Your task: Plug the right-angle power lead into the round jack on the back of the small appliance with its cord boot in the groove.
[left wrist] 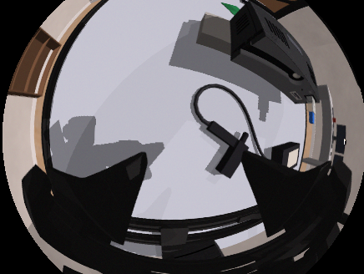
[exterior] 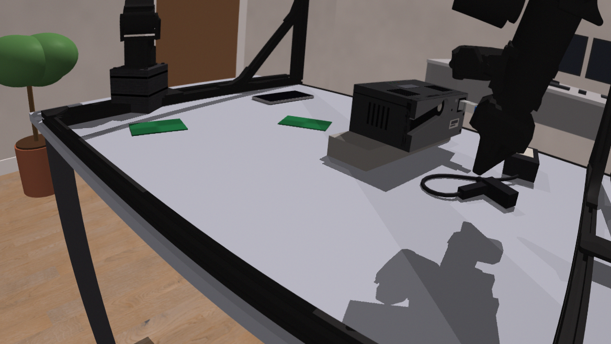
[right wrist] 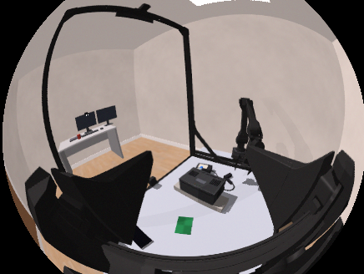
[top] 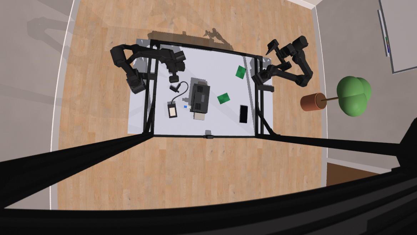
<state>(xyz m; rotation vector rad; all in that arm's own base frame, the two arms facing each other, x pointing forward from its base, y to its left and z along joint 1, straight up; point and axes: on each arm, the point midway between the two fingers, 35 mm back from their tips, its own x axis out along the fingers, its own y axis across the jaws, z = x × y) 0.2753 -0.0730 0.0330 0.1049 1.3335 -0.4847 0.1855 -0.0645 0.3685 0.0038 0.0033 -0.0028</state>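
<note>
The black right-angle plug lies 10 cm below my left hand, 8 cm behind it and 1 cm to the left of it. From my left hand the other things lie so: black phone: 55 cm to the right, 31 cm behind, 11 cm below.
</note>
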